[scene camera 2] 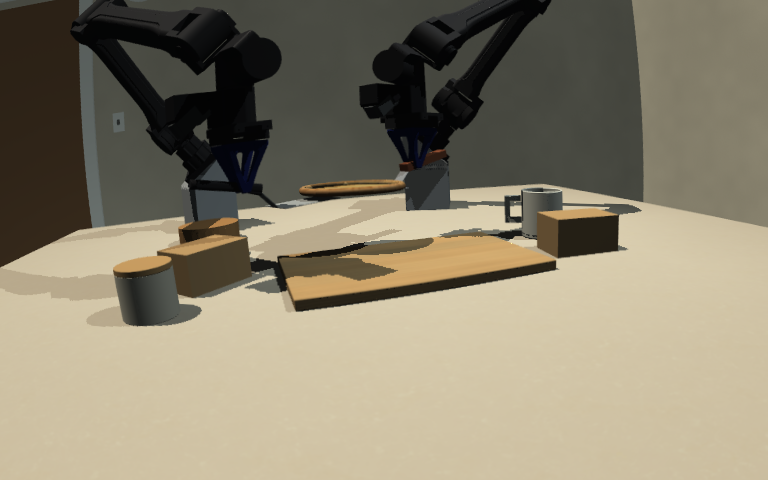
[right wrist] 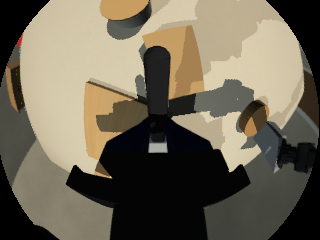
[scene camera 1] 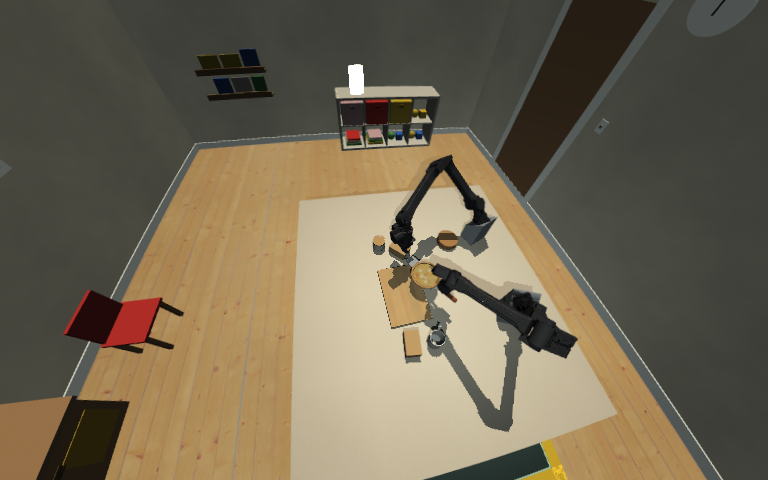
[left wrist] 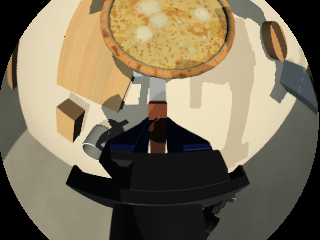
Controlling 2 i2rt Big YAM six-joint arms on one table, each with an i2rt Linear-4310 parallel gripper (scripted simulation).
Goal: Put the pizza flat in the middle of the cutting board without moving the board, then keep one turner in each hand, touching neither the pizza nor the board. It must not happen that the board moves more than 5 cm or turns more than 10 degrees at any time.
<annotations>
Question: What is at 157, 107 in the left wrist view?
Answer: A brown-handled turner.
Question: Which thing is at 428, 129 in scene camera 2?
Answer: The left gripper.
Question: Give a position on a cutting board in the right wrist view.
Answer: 107, 113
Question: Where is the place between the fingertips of the right gripper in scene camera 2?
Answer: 243, 192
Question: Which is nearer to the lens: the pizza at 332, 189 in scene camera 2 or the lidded canister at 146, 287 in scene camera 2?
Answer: The lidded canister.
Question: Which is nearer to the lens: the cutting board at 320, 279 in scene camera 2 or the pizza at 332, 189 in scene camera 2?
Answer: The cutting board.
</annotations>
